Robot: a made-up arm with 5 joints.
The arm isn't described. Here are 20 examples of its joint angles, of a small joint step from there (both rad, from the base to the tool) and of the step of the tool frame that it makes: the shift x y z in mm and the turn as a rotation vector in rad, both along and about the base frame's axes.
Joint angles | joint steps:
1: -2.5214 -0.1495 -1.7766 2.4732 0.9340 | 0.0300 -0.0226 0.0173 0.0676 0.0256
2: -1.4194 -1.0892 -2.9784 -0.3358 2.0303 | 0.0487 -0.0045 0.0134 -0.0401 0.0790
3: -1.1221 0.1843 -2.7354 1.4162 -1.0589 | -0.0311 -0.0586 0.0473 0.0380 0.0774
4: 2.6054 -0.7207 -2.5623 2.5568 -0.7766 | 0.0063 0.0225 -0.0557 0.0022 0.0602
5: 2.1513 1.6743 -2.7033 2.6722 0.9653 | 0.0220 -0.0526 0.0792 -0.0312 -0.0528
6: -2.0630 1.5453 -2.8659 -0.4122 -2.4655 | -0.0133 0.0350 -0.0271 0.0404 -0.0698
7: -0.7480 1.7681 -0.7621 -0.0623 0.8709 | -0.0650 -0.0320 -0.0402 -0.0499 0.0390
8: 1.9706 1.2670 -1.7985 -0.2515 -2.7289 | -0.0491 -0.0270 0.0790 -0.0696 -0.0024
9: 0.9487 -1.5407 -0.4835 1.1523 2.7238 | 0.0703 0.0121 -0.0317 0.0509 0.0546
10: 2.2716 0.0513 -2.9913 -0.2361 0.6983 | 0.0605 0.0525 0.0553 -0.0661 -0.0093
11: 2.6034 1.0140 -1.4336 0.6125 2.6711 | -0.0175 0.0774 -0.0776 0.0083 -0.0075
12: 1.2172 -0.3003 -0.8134 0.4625 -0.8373 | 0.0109 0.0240 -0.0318 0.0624 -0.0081
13: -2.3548 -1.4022 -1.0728 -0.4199 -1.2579 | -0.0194 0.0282 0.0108 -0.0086 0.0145
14: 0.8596 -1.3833 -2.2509 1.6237 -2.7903 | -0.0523 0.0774 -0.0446 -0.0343 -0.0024
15: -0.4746 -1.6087 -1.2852 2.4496 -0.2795 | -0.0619 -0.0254 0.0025 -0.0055 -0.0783
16: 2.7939 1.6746 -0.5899 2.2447 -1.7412 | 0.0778 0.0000 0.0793 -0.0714 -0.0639
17: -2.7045 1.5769 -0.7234 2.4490 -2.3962 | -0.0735 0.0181 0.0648 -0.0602 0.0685
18: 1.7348 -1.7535 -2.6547 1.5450 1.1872 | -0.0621 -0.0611 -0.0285 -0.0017 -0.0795
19: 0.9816 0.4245 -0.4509 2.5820 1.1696 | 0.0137 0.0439 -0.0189 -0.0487 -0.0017
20: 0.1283 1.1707 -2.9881 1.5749 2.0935 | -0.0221 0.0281 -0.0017 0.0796 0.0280
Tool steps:
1: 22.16 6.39 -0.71 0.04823 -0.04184 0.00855
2: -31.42 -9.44 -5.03 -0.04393 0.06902 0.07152
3: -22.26 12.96 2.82 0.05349 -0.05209 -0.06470
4: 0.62 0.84 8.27 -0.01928 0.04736 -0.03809
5: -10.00 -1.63 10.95 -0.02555 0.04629 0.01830
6: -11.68 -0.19 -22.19 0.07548 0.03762 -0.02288
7: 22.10 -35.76 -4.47 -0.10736 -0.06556 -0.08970
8: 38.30 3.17 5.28 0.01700 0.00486 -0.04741
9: -4.30 1.90 1.73 -0.00321 0.05167 0.03450
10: -34.17 41.12 -0.05 -0.03113 -0.02775 0.05119
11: -0.72 12.92 -27.68 -0.00547 -0.00616 -0.01014
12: -2.02 8.80 -9.68 -0.05294 0.01418 0.01747
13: -8.34 -17.02 8.74 0.01864 -0.02431 -0.00539
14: -3.82 26.57 31.10 -0.00035 -0.00262 -0.05332
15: -0.98 10.79 -2.68 -0.04406 -0.00805 0.00833
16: 7.37 -6.27 16.29 0.00920 -0.01122 0.01507
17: 10.47 11.83 9.33 -0.00197 -0.02547 -0.00601
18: -40.21 -26.61 -53.59 0.09293 -0.00609 -0.13944
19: 2.58 5.70 -15.91 0.02032 -0.01224 0.01229
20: -7.83 -17.35 -33.36 -0.00716 0.10589 -0.04959
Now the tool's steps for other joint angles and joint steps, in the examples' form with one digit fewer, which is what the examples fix.
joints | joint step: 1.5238 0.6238 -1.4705 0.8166 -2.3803 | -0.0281 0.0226 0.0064 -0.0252 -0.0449
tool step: 18.2 -0.5 -12.8 -0.0039 -0.0010 0.0168
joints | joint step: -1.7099 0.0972 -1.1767 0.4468 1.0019 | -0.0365 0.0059 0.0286 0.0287 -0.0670
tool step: -19.8 7.2 -21.6 0.0683 0.0275 0.0188
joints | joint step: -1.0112 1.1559 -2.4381 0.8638 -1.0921 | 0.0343 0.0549 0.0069 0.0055 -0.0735
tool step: 22.6 18.9 -49.2 0.0414 0.0598 0.1024
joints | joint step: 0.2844 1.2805 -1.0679 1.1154 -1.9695 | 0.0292 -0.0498 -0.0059 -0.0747 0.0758
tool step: 33.7 18.3 3.8 -0.0307 -0.1458 0.0062
